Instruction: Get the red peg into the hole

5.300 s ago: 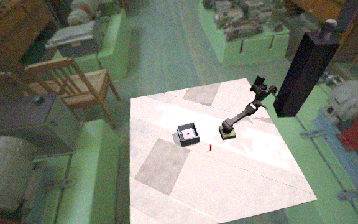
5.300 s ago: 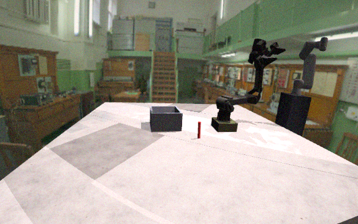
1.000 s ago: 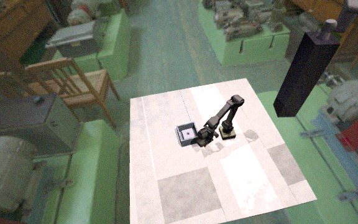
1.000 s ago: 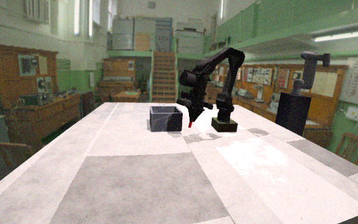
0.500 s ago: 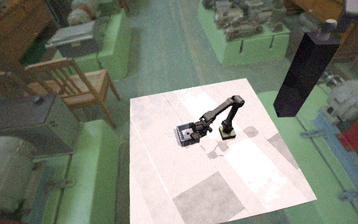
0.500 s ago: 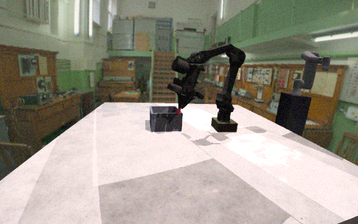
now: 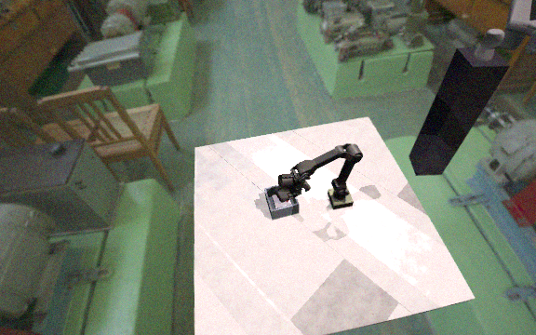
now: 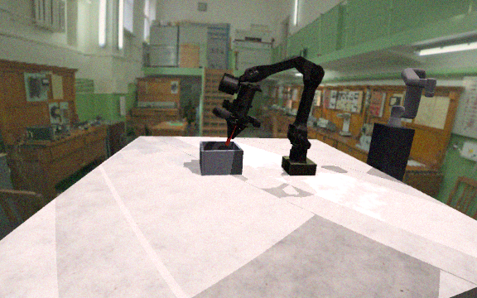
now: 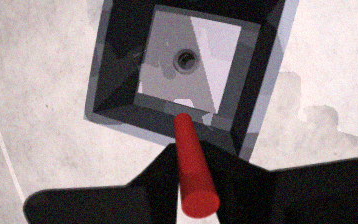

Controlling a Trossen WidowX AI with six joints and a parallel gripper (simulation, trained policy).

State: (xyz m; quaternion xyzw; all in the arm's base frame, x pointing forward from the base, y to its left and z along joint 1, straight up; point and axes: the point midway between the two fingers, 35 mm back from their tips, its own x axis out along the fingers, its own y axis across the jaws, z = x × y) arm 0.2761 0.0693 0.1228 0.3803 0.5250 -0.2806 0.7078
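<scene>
Right now my gripper tip is 4 cm short of the plate, 5 cm to the left of it and 9 cm above it. The rest, counted from my gripper tip: dark grey box 4 cm ahead, 5 cm to the right, 11 cm below; red peg 1 cm above.
</scene>
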